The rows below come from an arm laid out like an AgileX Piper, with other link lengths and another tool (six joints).
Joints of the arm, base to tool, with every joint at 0 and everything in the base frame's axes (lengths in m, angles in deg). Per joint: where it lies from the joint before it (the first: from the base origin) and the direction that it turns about. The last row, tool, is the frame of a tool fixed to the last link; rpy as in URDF.
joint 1: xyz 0.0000 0.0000 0.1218 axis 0 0 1
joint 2: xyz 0.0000 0.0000 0.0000 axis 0 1 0
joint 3: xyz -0.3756 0.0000 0.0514 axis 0 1 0
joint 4: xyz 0.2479 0.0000 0.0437 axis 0.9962 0 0.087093
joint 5: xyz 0.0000 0.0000 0.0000 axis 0 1 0
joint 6: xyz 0.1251 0.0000 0.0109 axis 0.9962 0 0.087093
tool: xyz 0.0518 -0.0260 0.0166 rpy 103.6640 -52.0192 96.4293
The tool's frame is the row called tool.
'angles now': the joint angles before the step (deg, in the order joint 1, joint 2, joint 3, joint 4, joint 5, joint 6). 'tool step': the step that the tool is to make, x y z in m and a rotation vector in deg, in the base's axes. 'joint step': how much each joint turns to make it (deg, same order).
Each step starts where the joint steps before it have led.
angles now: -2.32 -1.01 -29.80 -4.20 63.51 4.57
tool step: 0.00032 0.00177 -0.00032 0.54 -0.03 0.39
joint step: 0.00 0.00 0.00 0.67 0.00 0.00
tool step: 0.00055 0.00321 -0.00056 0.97 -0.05 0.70
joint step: 0.00 0.00 0.00 1.20 0.00 0.00
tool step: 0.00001 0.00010 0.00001 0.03 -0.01 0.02
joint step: 0.00 0.00 0.00 0.04 0.00 0.00
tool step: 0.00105 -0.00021 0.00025 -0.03 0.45 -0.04
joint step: 0.00 0.46 0.00 -0.06 0.00 0.00
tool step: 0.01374 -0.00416 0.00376 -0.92 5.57 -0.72
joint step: 0.00 5.88 -0.13 -1.35 -0.22 0.00
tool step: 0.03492 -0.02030 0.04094 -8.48 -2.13 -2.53
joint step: -0.01 8.79 -1.38 -8.68 -9.96 0.00
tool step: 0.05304 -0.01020 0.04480 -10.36 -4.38 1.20
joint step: 0.01 10.22 -0.55 -9.71 -15.01 0.39
